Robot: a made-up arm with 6 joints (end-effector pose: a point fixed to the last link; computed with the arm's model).
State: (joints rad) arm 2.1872 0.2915 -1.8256 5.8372 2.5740 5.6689
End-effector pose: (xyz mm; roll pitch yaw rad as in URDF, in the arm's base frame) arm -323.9 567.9 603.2 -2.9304 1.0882 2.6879
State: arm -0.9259 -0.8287 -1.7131 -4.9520 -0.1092 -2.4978
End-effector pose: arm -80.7 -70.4 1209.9 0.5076 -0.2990 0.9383
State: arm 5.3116 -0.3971 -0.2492 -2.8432 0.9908 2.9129
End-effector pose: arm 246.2 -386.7 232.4 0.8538 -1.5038 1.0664
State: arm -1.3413 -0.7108 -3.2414 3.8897 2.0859 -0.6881
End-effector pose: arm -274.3 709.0 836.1 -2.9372 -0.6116 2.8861
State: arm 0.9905 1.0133 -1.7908 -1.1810 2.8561 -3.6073
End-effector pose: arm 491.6 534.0 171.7 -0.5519 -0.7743 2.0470
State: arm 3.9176 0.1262 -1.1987 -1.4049 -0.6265 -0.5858
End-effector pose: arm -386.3 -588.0 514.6 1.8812 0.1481 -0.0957
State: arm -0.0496 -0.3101 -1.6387 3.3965 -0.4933 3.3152
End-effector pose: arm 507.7 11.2 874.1 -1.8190 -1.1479 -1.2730
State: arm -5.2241 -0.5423 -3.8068 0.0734 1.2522 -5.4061
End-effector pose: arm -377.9 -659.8 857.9 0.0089 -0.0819 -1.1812
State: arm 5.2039 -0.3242 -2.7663 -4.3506 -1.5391 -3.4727
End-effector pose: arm -154.3 36.9 1110.9 1.5341 -1.1917 -0.6823
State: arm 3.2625 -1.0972 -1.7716 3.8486 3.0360 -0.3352
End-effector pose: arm 378.8 117.7 980.4 2.8650 -0.2327 1.2051
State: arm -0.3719 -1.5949 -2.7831 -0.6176 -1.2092 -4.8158
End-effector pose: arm -820.2 413.2 282.4 2.4311 0.6484 -2.0781
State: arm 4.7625 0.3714 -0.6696 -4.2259 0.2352 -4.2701
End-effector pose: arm -33.5 -488.3 7.1 2.6919 0.0823 0.7049
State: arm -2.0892 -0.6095 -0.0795 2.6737 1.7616 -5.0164
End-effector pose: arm -147.5 -386.0 338.6 0.6498 0.4873 -0.3979
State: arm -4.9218 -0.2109 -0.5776 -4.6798 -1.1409 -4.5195
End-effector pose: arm 236.3 376.5 414.9 -2.1479 0.9558 -1.9753
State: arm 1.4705 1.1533 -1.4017 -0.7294 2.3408 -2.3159
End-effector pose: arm 154.3 492.1 -112.8 -0.9220 -0.4533 -2.9562
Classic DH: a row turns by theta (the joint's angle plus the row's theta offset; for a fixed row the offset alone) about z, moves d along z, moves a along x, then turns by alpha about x. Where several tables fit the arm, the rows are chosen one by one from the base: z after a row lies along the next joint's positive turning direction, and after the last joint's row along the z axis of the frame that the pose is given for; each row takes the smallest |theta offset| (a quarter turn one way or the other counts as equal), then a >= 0, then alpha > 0; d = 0 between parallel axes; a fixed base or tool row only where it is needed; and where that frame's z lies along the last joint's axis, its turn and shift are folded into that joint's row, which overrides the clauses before.
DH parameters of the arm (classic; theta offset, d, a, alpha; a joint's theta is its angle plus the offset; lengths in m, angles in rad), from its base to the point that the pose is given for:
joint 1: 0 0.2908 0 -1.5708
joint 2: -1.385 0 0.3881 0
joint 3: 1.385 0 0.1189 -1.5708
joint 4: 0 0.5255 0 1.5708
joint 5: 0 0 0.097 -1.5708
joint 6: 0 0.1238 0 0

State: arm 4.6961 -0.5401 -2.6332 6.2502 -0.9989 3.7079
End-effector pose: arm 12.1 426.0 1156.7 -0.7289 -0.8100 -0.7301
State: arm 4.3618 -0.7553 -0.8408 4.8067 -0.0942 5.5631
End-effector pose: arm -45.4 -437.9 762.9 1.5287 0.6281 -0.2815
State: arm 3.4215 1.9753 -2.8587 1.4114 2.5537 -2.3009
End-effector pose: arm -681.0 -349.2 -153.9 0.3553 -1.0580 2.3544
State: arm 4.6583 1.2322 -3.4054 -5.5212 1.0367 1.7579
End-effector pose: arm -8.9 -894.2 794.5 -1.8936 0.7839 -2.7718
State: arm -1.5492 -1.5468 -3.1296 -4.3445 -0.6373 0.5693
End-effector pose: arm -161.9 945.5 327.7 1.2089 -0.8153 -2.2417
